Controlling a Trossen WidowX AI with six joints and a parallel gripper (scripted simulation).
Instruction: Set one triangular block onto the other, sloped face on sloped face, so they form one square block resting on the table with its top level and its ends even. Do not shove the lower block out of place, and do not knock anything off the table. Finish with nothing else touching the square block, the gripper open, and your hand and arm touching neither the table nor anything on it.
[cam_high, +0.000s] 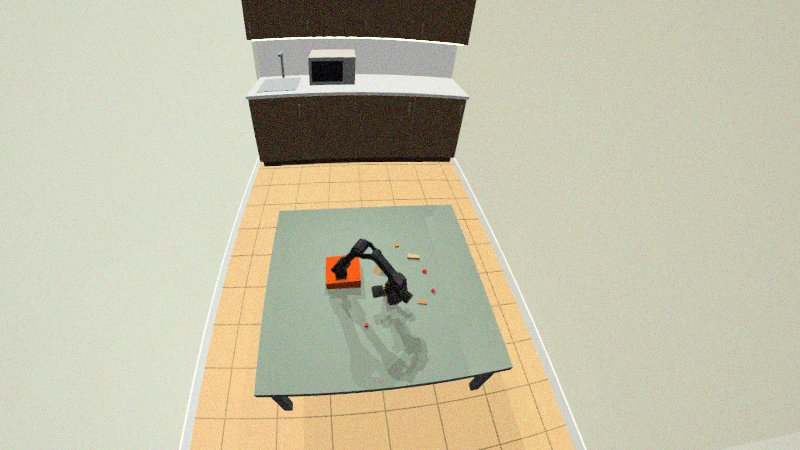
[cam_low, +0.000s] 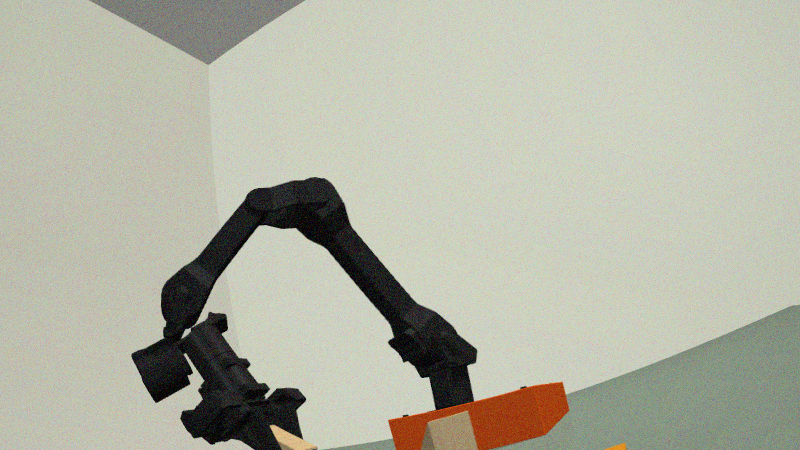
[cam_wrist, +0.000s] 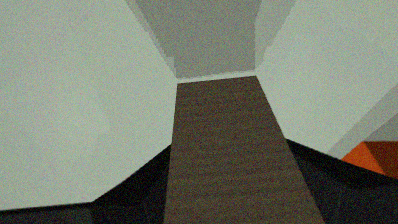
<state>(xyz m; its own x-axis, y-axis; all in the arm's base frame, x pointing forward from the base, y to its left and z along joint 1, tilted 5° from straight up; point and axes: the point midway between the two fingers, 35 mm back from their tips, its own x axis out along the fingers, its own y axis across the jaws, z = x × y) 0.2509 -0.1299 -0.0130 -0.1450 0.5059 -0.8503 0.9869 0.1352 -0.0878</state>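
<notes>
My gripper tip is 1 cm below the triangular block. From my gripper tip the other things lie so: small orange piece (36 cm to the left, 12 cm ahead, 4 cm below).
</notes>
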